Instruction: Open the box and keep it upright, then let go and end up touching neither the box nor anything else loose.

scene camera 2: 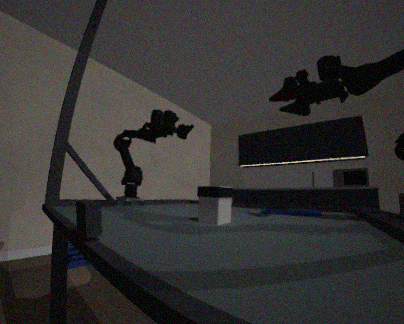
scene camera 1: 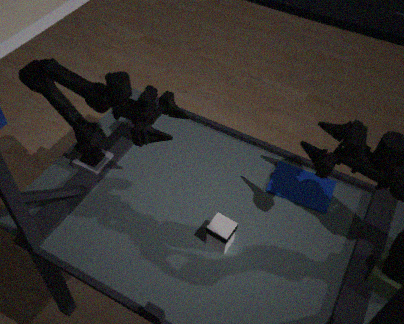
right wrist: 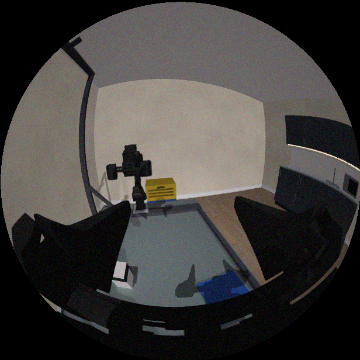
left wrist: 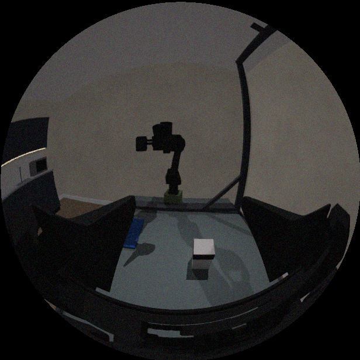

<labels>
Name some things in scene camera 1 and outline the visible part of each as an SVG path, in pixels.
My left gripper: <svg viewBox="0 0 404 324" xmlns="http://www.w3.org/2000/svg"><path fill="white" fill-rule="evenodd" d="M173 92L164 92L159 98L159 107L156 109L157 103L154 101L158 95L158 90L154 86L148 85L138 100L133 100L129 104L127 118L135 125L131 129L133 143L136 146L142 147L149 143L173 140L171 135L156 130L151 126L161 114L174 118L189 119L189 115L175 104Z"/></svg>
My right gripper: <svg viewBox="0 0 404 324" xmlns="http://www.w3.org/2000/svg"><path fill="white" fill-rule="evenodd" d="M368 127L356 119L353 123L349 121L345 124L319 121L318 125L341 143L333 152L327 153L328 149L319 149L307 142L301 141L301 146L315 166L315 175L322 179L327 178L335 165L340 165L341 163L352 168L351 173L355 174L356 171L361 173L365 164L373 155L370 152L371 147L366 144Z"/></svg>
A flat blue panel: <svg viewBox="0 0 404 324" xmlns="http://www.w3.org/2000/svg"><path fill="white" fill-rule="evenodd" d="M279 161L266 192L326 214L337 181L328 178L322 179L314 173Z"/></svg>
</labels>
